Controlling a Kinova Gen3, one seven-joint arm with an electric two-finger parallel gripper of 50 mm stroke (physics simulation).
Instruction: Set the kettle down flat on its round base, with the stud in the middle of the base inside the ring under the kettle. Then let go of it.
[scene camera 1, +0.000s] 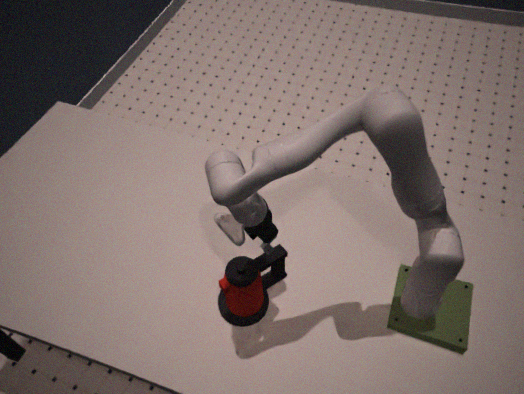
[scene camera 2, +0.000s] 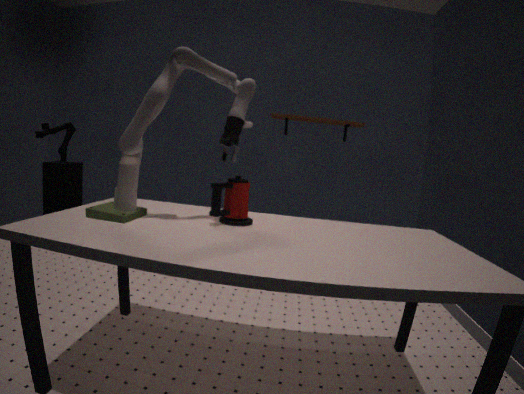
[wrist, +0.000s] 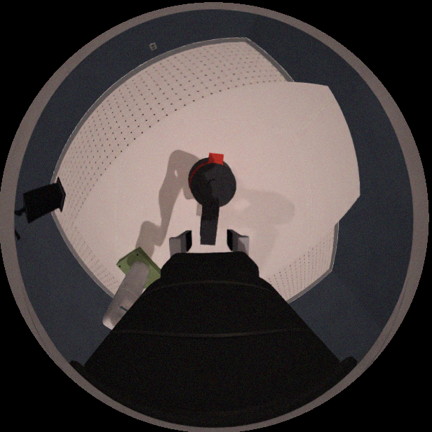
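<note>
The red kettle (scene camera 1: 245, 299) (scene camera 2: 240, 200) (wrist: 222, 185) stands upright on its round black base (scene camera 1: 243, 321) (scene camera 2: 237, 222). No gap or tilt shows between them at this size. The stud and the ring under the kettle are hidden. The black handle (scene camera 1: 281, 265) (scene camera 2: 216, 200) (wrist: 209, 225) points to the arm's side of the kettle. My gripper (scene camera 1: 267, 246) (scene camera 2: 229, 156) (wrist: 209, 237) is open and empty. In the second scene view it hangs above the handle, apart from it. In the wrist view the handle shows between the spread fingers, but lies below them.
The arm stands on a green mounting plate (scene camera 1: 455, 315) (scene camera 2: 104, 212) (wrist: 154, 272) on the white table (scene camera 1: 125, 225) (scene camera 2: 325, 250) (wrist: 300, 150). An orange wall shelf (scene camera 2: 320, 120) and a black pedestal (scene camera 2: 62, 182) with a small dark arm are in the background.
</note>
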